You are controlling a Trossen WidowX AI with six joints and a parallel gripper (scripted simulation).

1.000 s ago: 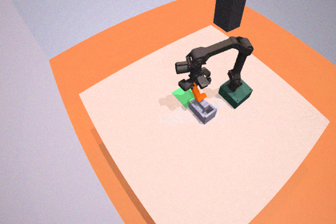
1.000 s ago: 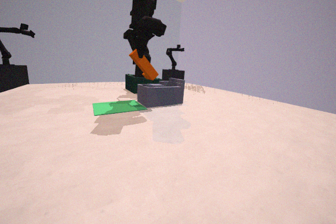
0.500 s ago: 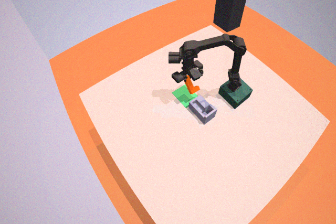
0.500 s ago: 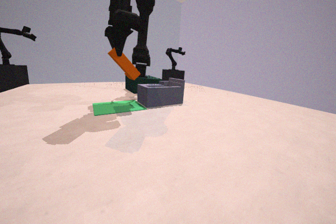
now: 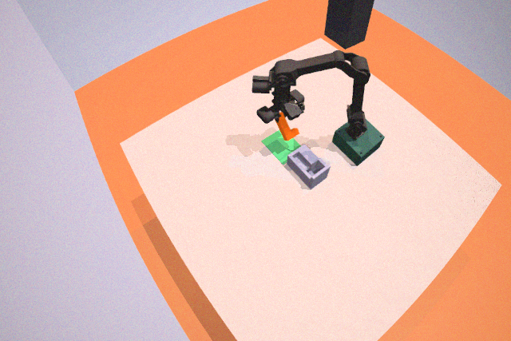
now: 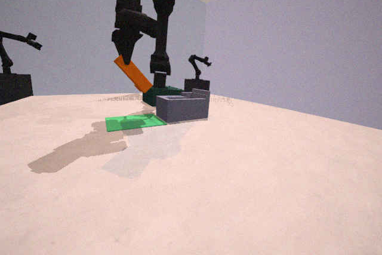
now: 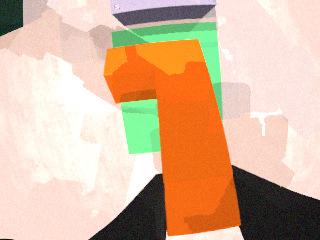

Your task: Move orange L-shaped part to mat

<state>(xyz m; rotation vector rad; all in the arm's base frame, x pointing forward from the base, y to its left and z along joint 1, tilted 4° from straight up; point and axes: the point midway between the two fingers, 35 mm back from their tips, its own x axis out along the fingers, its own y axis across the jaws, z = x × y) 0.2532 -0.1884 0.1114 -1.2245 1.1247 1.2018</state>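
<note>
My gripper tip is 2 cm to the right of the green mat and 17 cm above it. The rest, counted from my gripper tip: orange L-shaped part 2 cm behind, 3 cm to the left, 3 cm below.
</note>
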